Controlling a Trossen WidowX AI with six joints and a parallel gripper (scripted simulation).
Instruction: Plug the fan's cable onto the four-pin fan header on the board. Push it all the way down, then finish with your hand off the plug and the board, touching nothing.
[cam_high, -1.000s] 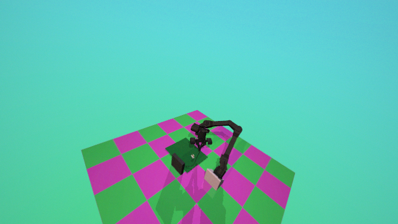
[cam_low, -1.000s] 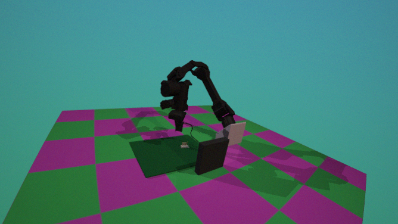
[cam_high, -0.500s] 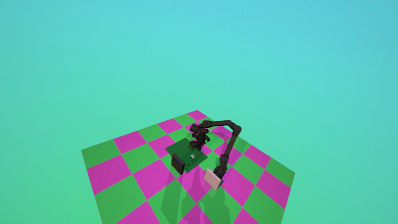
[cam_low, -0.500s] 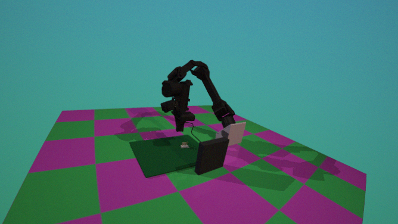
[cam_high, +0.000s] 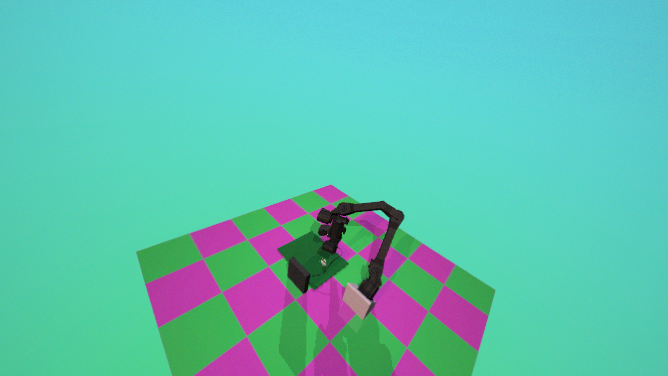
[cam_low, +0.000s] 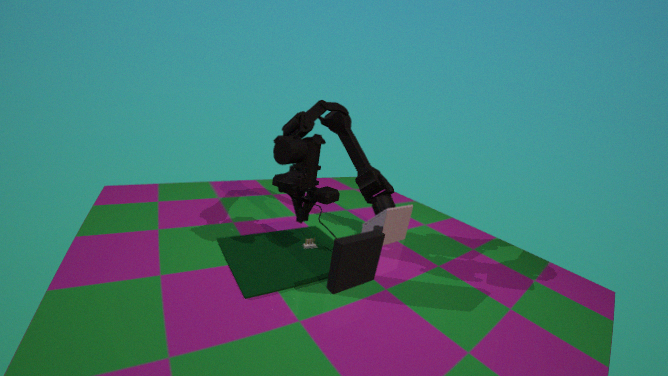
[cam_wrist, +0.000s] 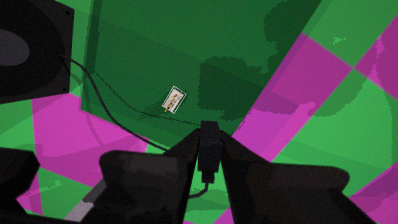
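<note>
My gripper tip is 7 cm above the pale four-pin header, 5 cm to the right of it and 1 cm past it. Also, from my gripper tip: dark green board: 8 cm below, 7 cm to the left, 6 cm ahead; black fan plug: 1 cm behind, 1 cm above; black fan: 22 cm to the left, 3 cm behind, 1 cm below.
</note>
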